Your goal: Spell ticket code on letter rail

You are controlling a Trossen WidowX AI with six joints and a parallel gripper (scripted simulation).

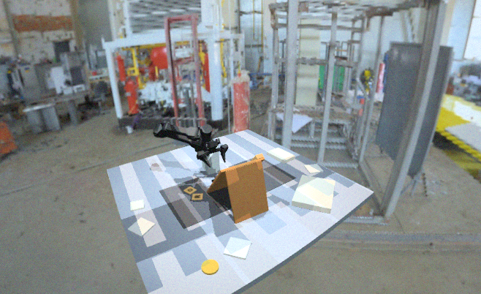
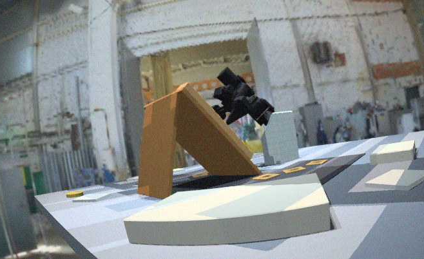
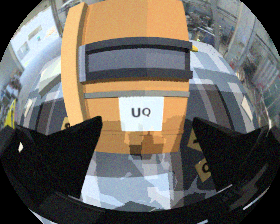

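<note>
Now: gripper tip 2 cm past the yellow letter tile, 27 cm to the right of it and 16 cm above it. Also, from my gripper tip: dark mat (4 cm behind, 7 cm to the left, 17 cm below); then white ticket (5 cm ahead, 1 cm to the left, 9 cm below); then cream box (36 cm ahead, 43 cm to the left, 15 cm below).
</note>
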